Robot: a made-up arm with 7 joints. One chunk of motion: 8 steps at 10 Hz.
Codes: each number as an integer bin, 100 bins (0 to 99) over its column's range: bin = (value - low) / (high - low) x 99, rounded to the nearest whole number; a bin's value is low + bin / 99 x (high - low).
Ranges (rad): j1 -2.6..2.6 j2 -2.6..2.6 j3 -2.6..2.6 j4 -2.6..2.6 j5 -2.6..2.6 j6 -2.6..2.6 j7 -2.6..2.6
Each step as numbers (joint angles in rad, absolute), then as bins.
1 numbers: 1.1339 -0.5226 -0.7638 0.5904 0.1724 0.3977 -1.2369
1 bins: 71 40 35 61 53 57 26
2 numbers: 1.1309 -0.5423 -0.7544 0.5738 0.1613 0.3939 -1.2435
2 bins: 71 39 35 60 53 57 26
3 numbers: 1.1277 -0.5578 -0.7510 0.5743 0.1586 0.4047 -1.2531
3 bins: 71 39 35 60 53 57 26
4 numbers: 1.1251 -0.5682 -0.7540 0.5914 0.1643 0.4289 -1.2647
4 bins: 71 39 35 61 53 58 25
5 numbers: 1.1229 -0.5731 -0.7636 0.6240 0.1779 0.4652 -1.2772
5 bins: 71 39 35 61 53 58 25
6 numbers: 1.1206 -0.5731 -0.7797 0.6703 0.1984 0.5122 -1.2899
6 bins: 71 39 35 62 53 59 25
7 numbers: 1.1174 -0.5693 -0.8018 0.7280 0.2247 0.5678 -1.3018
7 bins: 71 39 34 63 54 60 25
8 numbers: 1.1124 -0.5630 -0.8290 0.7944 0.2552 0.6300 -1.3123
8 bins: 71 39 34 65 54 61 25
